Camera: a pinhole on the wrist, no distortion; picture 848 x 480 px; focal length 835.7 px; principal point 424.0 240.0 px. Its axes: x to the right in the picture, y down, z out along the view. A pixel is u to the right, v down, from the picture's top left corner.
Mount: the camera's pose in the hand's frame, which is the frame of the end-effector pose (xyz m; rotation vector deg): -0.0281 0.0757 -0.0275 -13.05 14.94 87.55
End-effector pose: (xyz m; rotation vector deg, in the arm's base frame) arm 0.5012 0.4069 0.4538 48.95 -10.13 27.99
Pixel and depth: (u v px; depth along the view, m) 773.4 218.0 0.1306
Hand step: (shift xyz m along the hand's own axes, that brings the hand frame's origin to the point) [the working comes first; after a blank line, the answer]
In the camera's frame: 0.0546 -0.0034 0.1306

-0.0200 0.1676 0.0799
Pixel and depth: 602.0 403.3 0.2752
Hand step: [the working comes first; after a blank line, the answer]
In the camera's frame: 0.0586 0.0538 0.2752

-0.0734 0.2176 0.2172
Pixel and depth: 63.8 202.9 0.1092
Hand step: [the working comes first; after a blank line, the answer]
In the camera's frame: -0.0471 -0.0048 0.1092

-0.0217 0.0643 0.0908
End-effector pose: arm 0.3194 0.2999 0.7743 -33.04 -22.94 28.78
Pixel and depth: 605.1 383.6 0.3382
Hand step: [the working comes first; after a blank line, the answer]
In the camera's frame: 0.0733 0.0581 0.3382

-0.0758 0.2511 0.2727
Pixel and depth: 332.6 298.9 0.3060
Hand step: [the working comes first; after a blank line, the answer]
In the camera's frame: -0.0335 0.0216 0.3060

-0.0428 0.1385 0.2743
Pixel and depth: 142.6 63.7 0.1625
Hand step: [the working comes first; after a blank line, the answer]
In the camera's frame: -0.0547 -0.0343 0.1625

0.0089 0.0725 0.1434
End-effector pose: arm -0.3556 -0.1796 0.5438 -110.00 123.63 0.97
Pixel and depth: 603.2 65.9 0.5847
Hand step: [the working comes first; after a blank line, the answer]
In the camera's frame: 0.1254 -0.1218 0.5847

0.1115 0.3706 0.4882
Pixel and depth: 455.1 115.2 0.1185
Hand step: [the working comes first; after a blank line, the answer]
In the camera's frame: 0.0044 -0.0177 0.1185

-0.0073 0.1157 0.0836
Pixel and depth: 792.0 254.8 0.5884
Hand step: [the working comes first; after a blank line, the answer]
In the camera's frame: 0.2591 0.0104 0.5884

-0.0172 0.5031 0.4527
